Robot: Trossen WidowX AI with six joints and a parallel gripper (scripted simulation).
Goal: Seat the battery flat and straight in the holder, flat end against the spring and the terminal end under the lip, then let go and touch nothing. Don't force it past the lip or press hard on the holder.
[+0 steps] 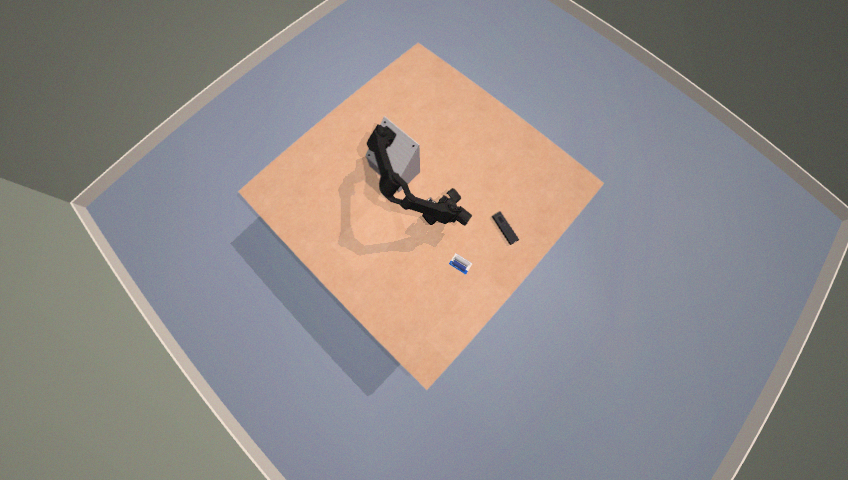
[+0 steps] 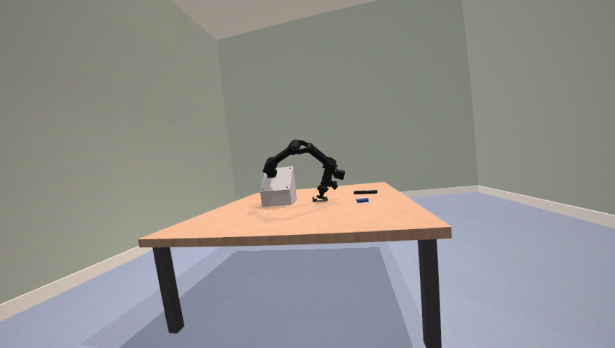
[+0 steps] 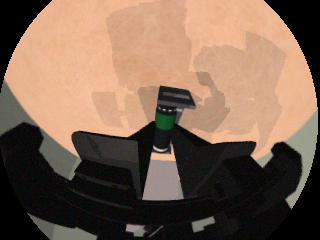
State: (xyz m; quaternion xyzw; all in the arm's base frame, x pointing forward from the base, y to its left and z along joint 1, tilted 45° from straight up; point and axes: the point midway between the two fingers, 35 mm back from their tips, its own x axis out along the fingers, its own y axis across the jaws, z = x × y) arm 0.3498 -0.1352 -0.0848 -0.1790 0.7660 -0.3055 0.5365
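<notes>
My gripper tip is now 10 mm below the battery. Also, from my gripper tip: black bar 300 mm ahead, 150 mm to the left; white block 260 mm ahead, 120 mm to the right, 10 mm below.
</notes>
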